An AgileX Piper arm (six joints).
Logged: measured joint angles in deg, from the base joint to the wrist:
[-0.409 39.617 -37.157 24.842 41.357 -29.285]
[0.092 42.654 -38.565 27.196 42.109 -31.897]
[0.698 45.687 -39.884 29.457 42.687 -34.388]
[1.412 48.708 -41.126 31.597 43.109 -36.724]
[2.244 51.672 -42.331 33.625 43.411 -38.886]
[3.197 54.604 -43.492 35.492 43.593 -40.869]
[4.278 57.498 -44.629 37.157 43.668 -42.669]
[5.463 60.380 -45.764 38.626 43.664 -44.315]
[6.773 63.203 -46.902 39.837 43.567 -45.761]
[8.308 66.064 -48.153 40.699 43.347 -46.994]
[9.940 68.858 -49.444 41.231 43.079 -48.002]
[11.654 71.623 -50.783 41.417 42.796 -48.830]
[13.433 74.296 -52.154 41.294 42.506 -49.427]
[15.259 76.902 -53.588 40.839 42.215 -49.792]
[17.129 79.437 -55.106 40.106 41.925 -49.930]
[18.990 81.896 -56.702 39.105 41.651 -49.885]
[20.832 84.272 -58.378 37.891 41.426 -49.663]
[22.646 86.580 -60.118 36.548 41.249 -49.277]
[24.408 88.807 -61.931 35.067 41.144 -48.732]
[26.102 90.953 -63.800 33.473 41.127 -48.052]
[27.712 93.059 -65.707 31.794 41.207 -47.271]
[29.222 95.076 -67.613 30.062 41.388 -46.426]
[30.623 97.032 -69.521 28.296 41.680 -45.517]
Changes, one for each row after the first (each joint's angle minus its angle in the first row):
[0.501 3.037 -1.408 2.354 0.752 -2.612]
[1.107 6.070 -2.727 4.615 1.330 -5.103]
[1.821 9.091 -3.969 6.755 1.752 -7.439]
[2.653 12.055 -5.174 8.783 2.054 -9.601]
[3.606 14.987 -6.335 10.650 2.236 -11.584]
[4.687 17.881 -7.472 12.315 2.311 -13.384]
[5.872 20.763 -8.607 13.784 2.307 -15.030]
[7.182 23.586 -9.745 14.995 2.210 -16.476]
[8.717 26.447 -10.996 15.857 1.990 -17.709]
[10.349 29.241 -12.287 16.389 1.722 -18.717]
[12.063 32.006 -13.626 16.575 1.439 -19.545]
[13.842 34.679 -14.997 16.452 1.149 -20.142]
[15.668 37.285 -16.431 15.997 0.858 -20.507]
[17.538 39.820 -17.949 15.264 0.568 -20.645]
[19.399 42.279 -19.545 14.263 0.294 -20.600]
[21.241 44.655 -21.221 13.049 0.069 -20.378]
[23.055 46.963 -22.961 11.706 -0.108 -19.992]
[24.817 49.190 -24.774 10.225 -0.213 -19.447]
[26.511 51.336 -26.643 8.631 -0.230 -18.767]
[28.121 53.442 -28.550 6.952 -0.150 -17.986]
[29.631 55.459 -30.456 5.220 0.031 -17.141]
[31.032 57.415 -32.364 3.454 0.323 -16.232]

